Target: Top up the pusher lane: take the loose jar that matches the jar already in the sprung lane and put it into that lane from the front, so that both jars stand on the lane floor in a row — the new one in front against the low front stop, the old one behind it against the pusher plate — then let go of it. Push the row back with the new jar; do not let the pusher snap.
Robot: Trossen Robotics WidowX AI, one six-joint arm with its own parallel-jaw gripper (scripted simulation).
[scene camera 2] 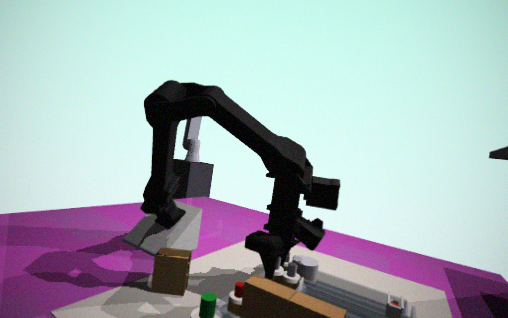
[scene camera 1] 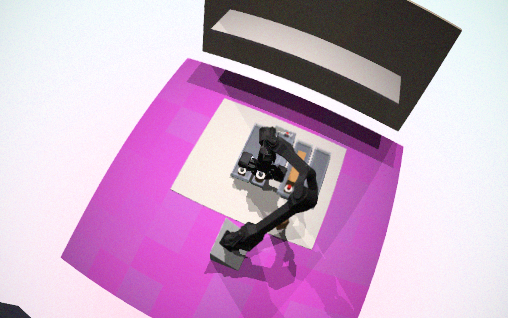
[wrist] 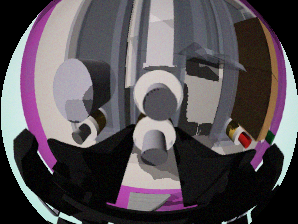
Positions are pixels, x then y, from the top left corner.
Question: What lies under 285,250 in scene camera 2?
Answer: The gripper.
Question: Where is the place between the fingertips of the gripper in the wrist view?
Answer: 154,129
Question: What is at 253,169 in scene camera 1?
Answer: The gripper.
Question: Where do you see a grey cylinder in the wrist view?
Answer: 81,86
